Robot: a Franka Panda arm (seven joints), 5 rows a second.
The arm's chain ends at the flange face. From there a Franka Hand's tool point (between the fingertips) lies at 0.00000 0.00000 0.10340 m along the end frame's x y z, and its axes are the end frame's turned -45 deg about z.
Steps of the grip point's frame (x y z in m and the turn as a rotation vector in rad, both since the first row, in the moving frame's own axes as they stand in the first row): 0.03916, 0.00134, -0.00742, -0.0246, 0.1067, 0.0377; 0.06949, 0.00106, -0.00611, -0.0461, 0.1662, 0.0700; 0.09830, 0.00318, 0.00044, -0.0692, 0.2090, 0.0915; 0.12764, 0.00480, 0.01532, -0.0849, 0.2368, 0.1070; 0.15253, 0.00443, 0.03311, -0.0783, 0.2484, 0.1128
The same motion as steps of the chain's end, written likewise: 0.01895, -0.02093, -0.00680, 0.0581, 0.0928, 0.0377; 0.03415, -0.04020, -0.00458, 0.0849, 0.1501, 0.0700; 0.05114, -0.05806, 0.00293, 0.0989, 0.1967, 0.0915; 0.06983, -0.07714, 0.01857, 0.1074, 0.2275, 0.1070; 0.08672, -0.09379, 0.03659, 0.1203, 0.2310, 0.1128
